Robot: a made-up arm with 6 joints.
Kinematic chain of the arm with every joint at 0, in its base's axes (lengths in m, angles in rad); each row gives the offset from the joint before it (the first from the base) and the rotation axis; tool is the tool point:
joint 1: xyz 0 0 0.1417 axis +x
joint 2: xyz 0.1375 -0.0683 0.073 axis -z
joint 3: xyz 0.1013 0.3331 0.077 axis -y
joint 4: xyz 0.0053 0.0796 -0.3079 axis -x
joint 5: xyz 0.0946 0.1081 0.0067 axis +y
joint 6: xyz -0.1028 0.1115 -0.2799 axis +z
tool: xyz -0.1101 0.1 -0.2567
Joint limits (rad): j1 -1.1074..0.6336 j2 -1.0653..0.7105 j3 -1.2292..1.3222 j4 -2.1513..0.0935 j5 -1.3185..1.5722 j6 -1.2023..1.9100
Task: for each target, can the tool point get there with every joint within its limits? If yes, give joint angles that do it. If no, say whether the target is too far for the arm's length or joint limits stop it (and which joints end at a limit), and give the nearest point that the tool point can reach.
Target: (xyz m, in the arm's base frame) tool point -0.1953 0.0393 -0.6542
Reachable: yes | joints -0.9712 -0.5255 0.7875 -0.2520 1.0546 -0.9151
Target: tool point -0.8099 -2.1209 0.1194
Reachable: no: too far | nearest point -0.5564 -0.6263 -0.0170 | short by 1.522 m
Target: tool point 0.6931 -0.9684 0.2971
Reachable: no: joint limits stop it (at a limit: joint 1, joint 2, joint 4, joint 6) | nearest point 0.8817 -0.5712 -0.0070 | short by 0.535 m
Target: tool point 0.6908 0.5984 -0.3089
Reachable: yes | joints -0.9167 0.3465 -0.3243 -1.6835 -0.3803 -0.2433
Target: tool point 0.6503 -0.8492 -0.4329
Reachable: no: joint limits stop it (at a limit: joint 1, joint 2, joint 4) | nearest point 0.6589 -0.5953 -0.3749 | short by 0.261 m
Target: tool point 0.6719 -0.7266 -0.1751
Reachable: no: joint limits stop it (at a limit: joint 1, joint 2, joint 4) | nearest point 0.7005 -0.6057 -0.2020 | short by 0.127 m
